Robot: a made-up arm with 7 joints. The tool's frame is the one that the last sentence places. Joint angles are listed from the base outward.
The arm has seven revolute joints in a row. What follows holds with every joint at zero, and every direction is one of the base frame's. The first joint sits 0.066 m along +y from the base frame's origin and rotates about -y. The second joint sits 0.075 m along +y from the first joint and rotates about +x. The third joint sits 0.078 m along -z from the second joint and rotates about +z. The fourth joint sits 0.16 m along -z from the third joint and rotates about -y. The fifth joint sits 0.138 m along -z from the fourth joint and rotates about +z. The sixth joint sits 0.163 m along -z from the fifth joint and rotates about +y. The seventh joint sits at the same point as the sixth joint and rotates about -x. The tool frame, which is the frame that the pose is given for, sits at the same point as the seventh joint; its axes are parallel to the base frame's.
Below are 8 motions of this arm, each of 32 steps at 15 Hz.
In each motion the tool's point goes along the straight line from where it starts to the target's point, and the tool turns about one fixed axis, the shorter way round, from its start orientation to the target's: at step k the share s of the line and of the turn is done. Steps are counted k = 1, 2, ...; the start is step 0. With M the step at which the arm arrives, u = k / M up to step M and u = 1 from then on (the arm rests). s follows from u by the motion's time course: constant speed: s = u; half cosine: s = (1 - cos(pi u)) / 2; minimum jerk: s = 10 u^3 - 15 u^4 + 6 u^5.
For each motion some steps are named. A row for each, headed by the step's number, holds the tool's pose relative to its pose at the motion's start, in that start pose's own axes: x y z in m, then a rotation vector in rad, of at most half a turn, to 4 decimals.
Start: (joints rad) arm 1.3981 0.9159 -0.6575 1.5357 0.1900 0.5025 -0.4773
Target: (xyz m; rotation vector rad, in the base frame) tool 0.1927 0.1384 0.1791 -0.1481 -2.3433 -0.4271
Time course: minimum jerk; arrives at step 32
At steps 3, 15, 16, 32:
3: 0.0007 0.0004 0.0008 -0.0047 -0.0018 0.0065
15: 0.0464 0.0253 0.0509 -0.2935 -0.1095 0.4018
16: 0.0525 0.0286 0.0577 -0.3323 -0.1240 0.4550
32: 0.1050 0.0572 0.1153 -0.6646 -0.2480 0.9100

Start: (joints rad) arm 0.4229 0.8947 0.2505 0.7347 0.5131 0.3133 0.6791
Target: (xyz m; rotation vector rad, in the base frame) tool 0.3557 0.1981 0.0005 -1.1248 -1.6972 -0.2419
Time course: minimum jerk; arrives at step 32
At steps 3, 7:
3: 0.0008 -0.0025 0.0000 -0.0074 -0.0036 0.0020
7: 0.0081 -0.0261 0.0000 -0.0758 -0.0370 0.0204

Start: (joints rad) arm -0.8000 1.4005 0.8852 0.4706 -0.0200 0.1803 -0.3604
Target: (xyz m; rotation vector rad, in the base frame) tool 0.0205 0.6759 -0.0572 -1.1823 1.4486 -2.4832
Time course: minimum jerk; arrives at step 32
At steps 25, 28, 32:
25: -0.0515 -0.0051 -0.0076 0.7814 0.8602 1.9881
28: -0.0546 -0.0054 -0.0081 0.8297 0.9133 2.1110
32: -0.0555 -0.0055 -0.0082 0.8432 0.9282 2.1454

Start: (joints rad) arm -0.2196 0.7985 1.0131 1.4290 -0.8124 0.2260 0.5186
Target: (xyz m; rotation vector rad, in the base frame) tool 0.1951 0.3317 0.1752 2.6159 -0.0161 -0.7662
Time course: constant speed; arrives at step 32
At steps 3, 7, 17, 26, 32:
3: 0.0166 0.0159 0.0153 0.1038 0.0053 -0.0825
7: 0.0388 0.0371 0.0357 0.2423 0.0123 -0.1926
17: 0.0942 0.0902 0.0867 0.5883 0.0298 -0.4677
26: 0.1441 0.1379 0.1326 0.8998 0.0456 -0.7153
32: 0.1774 0.1698 0.1632 1.1074 0.0561 -0.8804

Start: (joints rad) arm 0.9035 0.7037 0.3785 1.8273 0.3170 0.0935 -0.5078
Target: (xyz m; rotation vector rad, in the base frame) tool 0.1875 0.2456 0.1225 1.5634 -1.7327 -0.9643
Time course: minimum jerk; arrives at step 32
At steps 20, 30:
20: 0.0251 -0.0146 0.0682 -0.8673 -0.0799 -0.7944
30: 0.0345 -0.0201 0.0938 -1.1940 -0.1100 -1.0936

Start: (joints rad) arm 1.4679 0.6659 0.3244 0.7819 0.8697 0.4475 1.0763
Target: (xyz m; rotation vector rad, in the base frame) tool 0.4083 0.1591 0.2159 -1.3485 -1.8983 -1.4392
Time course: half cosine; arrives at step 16
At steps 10, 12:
10: -0.1496 -0.1015 -0.1354 -0.5728 0.2203 0.0839
12: -0.1846 -0.1253 -0.1671 -0.7072 0.2720 0.1036

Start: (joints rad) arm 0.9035 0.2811 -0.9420 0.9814 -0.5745 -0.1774 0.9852
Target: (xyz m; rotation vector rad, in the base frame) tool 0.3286 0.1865 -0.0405 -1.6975 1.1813 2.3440
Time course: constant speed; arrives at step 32
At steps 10, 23, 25, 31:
10: -0.0020 -0.0244 0.0601 0.2355 0.1821 -0.3180
23: -0.0046 -0.0562 0.1383 0.5417 0.4188 -0.7314
25: -0.0050 -0.0611 0.1504 0.5888 0.4552 -0.7950
31: -0.0062 -0.0758 0.1865 0.7301 0.5645 -0.9858

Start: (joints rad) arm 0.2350 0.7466 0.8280 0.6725 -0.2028 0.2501 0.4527
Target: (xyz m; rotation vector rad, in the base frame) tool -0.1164 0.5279 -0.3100 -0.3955 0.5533 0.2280
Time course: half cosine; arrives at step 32
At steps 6, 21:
6: -0.0212 0.0086 0.0134 -0.0557 0.1310 -0.0119
21: -0.1853 0.0754 0.1169 -0.4864 1.1437 -0.1041

